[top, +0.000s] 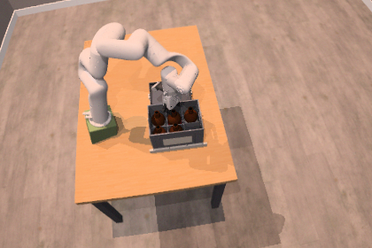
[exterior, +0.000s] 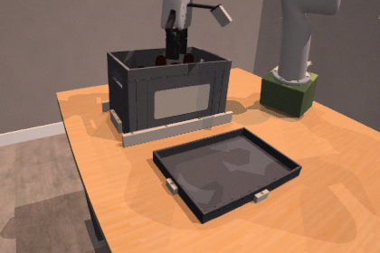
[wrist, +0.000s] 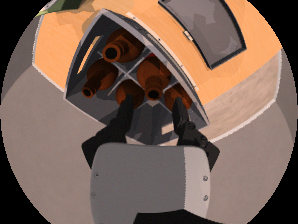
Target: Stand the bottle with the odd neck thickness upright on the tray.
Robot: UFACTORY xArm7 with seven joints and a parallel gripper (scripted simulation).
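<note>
The crate lies 12 cm below my hand and 4 cm to the right of it. Round my hand: dark tray 23 cm to the left, 19 cm below; then glass bottle 11 cm below, 9 cm ahead.
</note>
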